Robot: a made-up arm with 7 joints.
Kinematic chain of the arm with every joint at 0, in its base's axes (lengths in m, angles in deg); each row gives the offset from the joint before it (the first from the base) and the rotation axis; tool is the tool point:
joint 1: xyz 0 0 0 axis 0 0.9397 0.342
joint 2: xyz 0 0 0 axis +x
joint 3: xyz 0 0 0 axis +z
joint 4: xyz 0.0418 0 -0.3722 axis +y
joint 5: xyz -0.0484 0 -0.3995 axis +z
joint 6: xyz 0 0 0 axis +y
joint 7: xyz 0 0 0 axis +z
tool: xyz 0 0 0
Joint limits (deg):
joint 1: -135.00..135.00
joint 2: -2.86..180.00
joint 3: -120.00..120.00
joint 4: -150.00..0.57
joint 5: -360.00..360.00
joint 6: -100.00..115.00
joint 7: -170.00..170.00
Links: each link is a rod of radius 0.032 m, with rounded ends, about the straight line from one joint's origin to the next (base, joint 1, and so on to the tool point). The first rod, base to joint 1, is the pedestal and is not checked.
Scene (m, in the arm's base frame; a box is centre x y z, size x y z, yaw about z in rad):
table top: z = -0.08
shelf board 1: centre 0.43 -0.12 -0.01 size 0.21 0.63 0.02 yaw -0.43
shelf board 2: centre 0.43 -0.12 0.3 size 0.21 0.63 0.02 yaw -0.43
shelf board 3: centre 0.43 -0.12 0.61 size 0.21 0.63 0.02 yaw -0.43
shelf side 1: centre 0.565 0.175 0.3 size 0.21 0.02 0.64 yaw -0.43
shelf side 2: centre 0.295 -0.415 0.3 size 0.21 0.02 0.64 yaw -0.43
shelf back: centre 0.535 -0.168 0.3 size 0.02 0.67 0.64 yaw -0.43
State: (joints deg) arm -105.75 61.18 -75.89 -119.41 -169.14 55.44 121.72
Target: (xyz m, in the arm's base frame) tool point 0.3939 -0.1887 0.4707
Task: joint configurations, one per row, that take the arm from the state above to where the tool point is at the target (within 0.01 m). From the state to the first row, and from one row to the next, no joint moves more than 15 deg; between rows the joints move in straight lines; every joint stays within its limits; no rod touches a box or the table.
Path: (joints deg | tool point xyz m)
1: -98.15 66.41 -62.64 -125.53 -168.55 52.84 116.60 | 0.3483 -0.1850 0.1809
2: -90.55 71.63 -49.39 -131.65 -167.97 50.23 111.48 | 0.3080 -0.1436 0.2089
3: -82.95 76.86 -36.13 -137.76 -167.38 47.63 106.36 | 0.2631 -0.1043 0.2272
4: -75.35 82.09 -22.88 -143.88 -166.79 45.02 101.24 | 0.2142 -0.0732 0.2344
5: -67.75 87.32 -9.63 -150.00 -166.20 42.42 96.12 | 0.1643 -0.0537 0.2302
6: -60.69 101.25 -3.61 -142.21 -166.79 45.02 101.24 | 0.1878 -0.0140 0.2784
7: -53.64 115.18 2.40 -134.43 -167.38 47.63 106.36 | 0.1924 0.0130 0.3305
8: -46.59 129.11 8.42 -126.64 -167.97 50.23 111.48 | 0.1856 0.0135 0.3850
9: -39.53 143.04 14.44 -118.85 -168.55 52.84 116.60 | 0.1778 -0.0206 0.4353
10: -32.48 156.97 20.46 -111.07 -169.14 55.44 121.72 | 0.1786 -0.0900 0.4707
11: -21.35 164.65 22.41 -101.34 -169.14 55.44 121.72 | 0.2446 -0.1147 0.4895
12: -10.23 172.32 24.36 -91.62 -169.14 55.44 121.72 | 0.3173 -0.1482 0.4906
13: 0.90 180.00 26.31 -81.89 -169.14 55.44 121.72 | 0.3939 -0.1887 0.4707

